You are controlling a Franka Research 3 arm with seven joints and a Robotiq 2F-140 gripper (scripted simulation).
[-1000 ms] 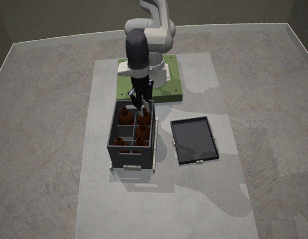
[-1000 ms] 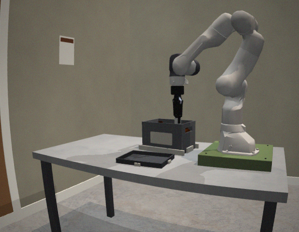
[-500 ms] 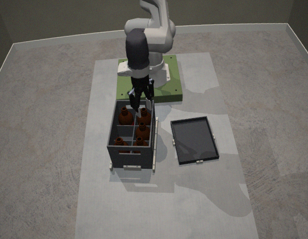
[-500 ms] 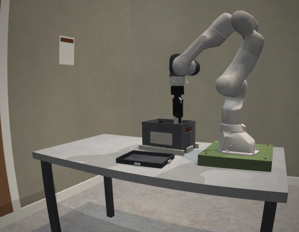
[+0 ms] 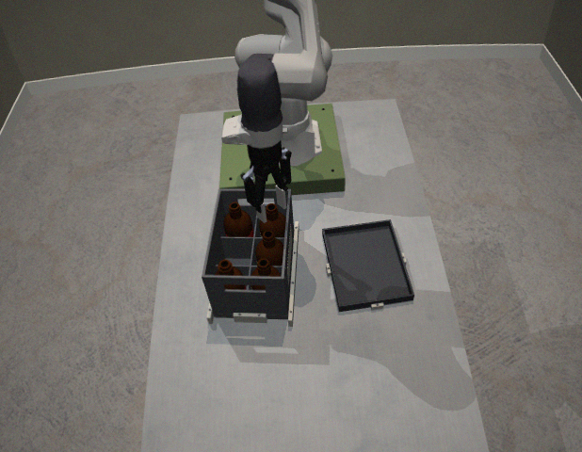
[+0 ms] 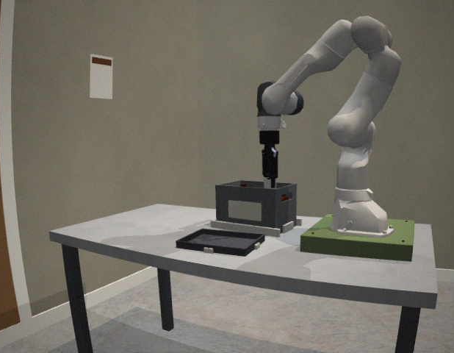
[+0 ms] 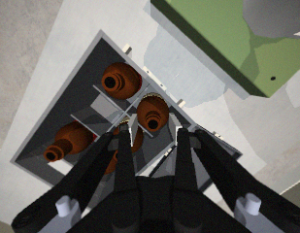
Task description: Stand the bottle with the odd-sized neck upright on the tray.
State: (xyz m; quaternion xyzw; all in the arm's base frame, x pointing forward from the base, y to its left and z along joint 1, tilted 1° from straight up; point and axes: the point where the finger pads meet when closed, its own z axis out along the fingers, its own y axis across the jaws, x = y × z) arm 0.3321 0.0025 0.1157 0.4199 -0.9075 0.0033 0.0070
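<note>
The brown bottle is 90 mm to the right of my hand and 90 mm below it. The rest, counted from my hand: black tray 240 mm to the left, 160 mm below, 40 mm ahead; dark grey crate 90 mm below, 90 mm ahead, 40 mm to the right; glass bottle 180 mm ahead, 90 mm below, 80 mm to the right.
</note>
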